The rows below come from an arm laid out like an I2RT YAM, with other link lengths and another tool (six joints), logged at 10 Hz.
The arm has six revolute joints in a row. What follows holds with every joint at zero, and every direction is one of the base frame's.
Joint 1 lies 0.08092 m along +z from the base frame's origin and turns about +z.
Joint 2 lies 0.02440 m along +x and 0.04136 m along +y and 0.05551 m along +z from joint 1 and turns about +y.
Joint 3 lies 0.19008 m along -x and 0.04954 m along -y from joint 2 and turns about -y.
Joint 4 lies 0.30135 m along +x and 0.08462 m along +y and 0.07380 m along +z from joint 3 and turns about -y.
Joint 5 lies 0.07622 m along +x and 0.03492 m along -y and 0.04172 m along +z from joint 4 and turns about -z.
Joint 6 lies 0.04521 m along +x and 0.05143 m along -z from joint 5 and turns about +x.
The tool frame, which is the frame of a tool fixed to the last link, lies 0.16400 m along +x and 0.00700 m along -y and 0.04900 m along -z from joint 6; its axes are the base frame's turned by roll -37.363, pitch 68.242 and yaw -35.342 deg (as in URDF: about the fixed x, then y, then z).
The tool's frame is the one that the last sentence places.
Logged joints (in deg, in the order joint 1, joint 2, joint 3, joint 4, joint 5, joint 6), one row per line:
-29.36, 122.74, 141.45, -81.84, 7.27, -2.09
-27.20, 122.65, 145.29, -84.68, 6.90, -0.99
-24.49, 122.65, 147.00, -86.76, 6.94, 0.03
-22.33, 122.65, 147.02, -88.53, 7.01, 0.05
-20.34, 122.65, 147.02, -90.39, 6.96, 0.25
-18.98, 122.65, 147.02, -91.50, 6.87, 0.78
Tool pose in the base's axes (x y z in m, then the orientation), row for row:
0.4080, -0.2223, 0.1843, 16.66, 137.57, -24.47
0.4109, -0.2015, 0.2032, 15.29, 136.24, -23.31
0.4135, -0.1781, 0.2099, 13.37, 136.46, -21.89
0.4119, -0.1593, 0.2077, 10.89, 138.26, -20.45
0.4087, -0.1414, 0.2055, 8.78, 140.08, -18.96
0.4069, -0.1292, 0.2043, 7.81, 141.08, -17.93
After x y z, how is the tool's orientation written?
As a rotation vector, in degrees.
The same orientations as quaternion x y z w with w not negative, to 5 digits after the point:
0.11150, 0.92074, -0.16378, 0.33612
0.10301, 0.91785, -0.15704, 0.34969
0.09015, 0.92010, -0.14760, 0.35144
0.07304, 0.92732, -0.13716, 0.34048
0.05855, 0.93413, -0.12644, 0.32862
0.05191, 0.93776, -0.11918, 0.32203

